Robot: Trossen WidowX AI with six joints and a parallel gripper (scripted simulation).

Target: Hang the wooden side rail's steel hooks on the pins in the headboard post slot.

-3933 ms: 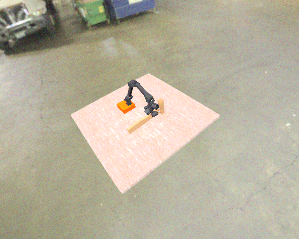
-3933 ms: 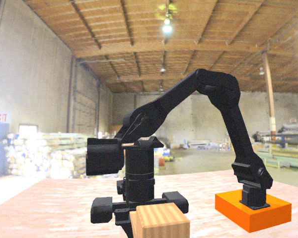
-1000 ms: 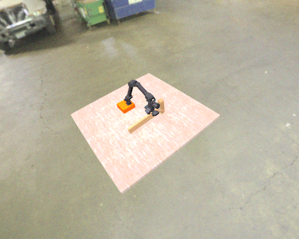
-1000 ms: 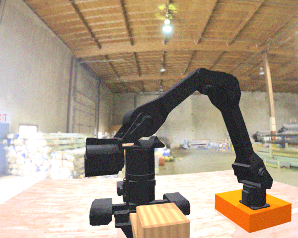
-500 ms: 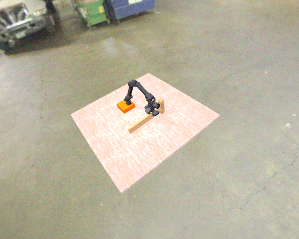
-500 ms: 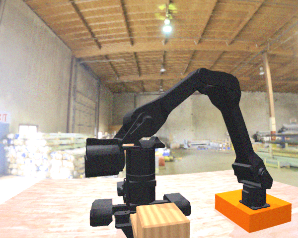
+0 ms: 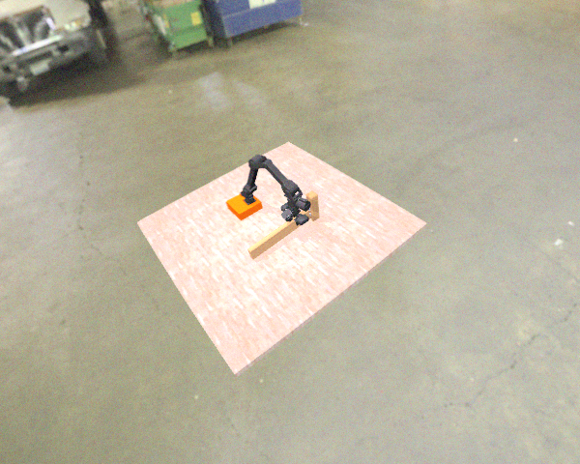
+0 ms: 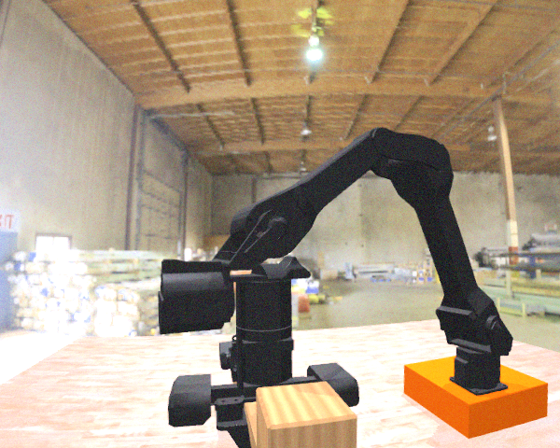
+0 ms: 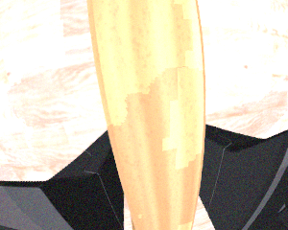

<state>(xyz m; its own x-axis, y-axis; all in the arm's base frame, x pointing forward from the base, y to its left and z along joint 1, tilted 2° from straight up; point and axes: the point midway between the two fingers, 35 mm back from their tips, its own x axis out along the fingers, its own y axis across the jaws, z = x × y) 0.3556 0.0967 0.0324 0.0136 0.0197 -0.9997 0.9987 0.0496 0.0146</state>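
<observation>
The headboard post lies 10 mm behind my gripper tip, 130 mm to the left of it and 40 mm above it.
</observation>
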